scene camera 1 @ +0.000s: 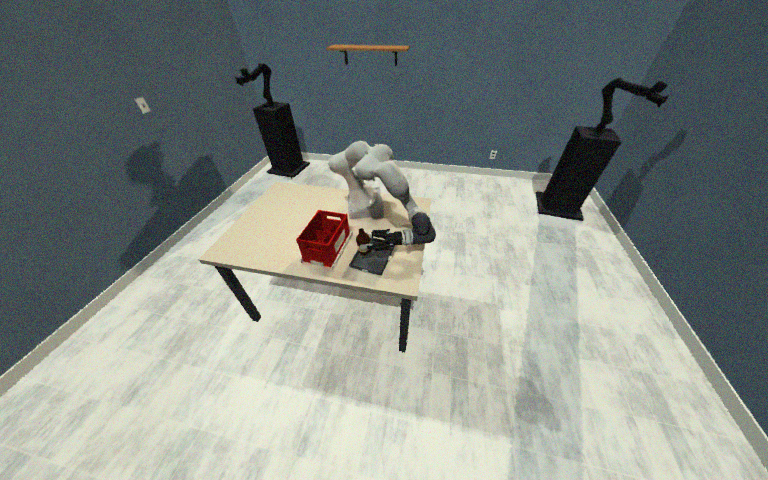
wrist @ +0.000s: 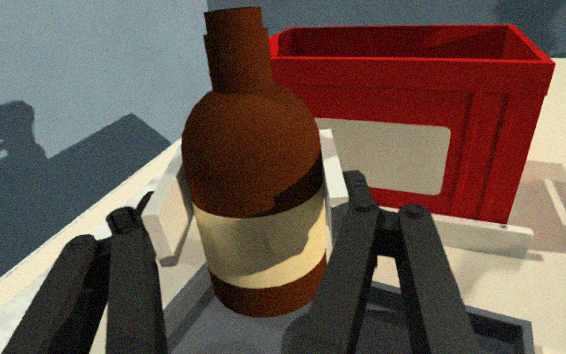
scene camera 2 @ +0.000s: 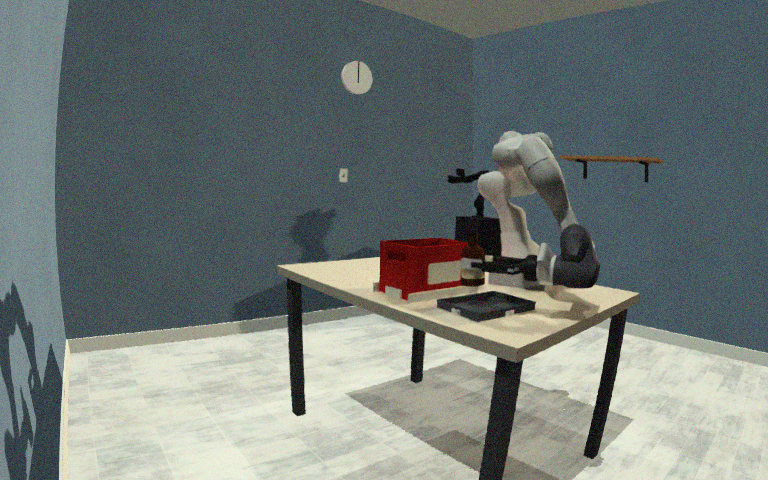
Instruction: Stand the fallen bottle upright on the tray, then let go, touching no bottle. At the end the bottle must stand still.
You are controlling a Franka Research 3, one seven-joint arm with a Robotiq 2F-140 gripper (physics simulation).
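Note:
The brown bottle with a cream label (scene camera 1: 362,240) (scene camera 2: 473,253) (wrist: 255,150) stands about upright, neck up, between the fingers of my gripper (scene camera 1: 368,242) (scene camera 2: 474,264) (wrist: 257,159). The gripper is shut on its body from the side, with a light pad on each side. The dark tray (scene camera 1: 368,266) (scene camera 2: 481,315) (wrist: 526,337) lies flat on the table. In scene camera 2 the bottle's base shows higher than the tray, near its back left corner; it looks held above it. The exact gap is hard to tell. The finger and arm hide part of the tray in the wrist view.
A red crate (scene camera 1: 317,249) (scene camera 2: 419,274) (wrist: 390,75) stands left of the bottle and tray, close to both, with a low pale strip (scene camera 2: 433,291) (wrist: 485,237) along its foot. The table (scene camera 1: 254,237) (scene camera 2: 339,277) bears them. The tray lies near the table's front right corner.

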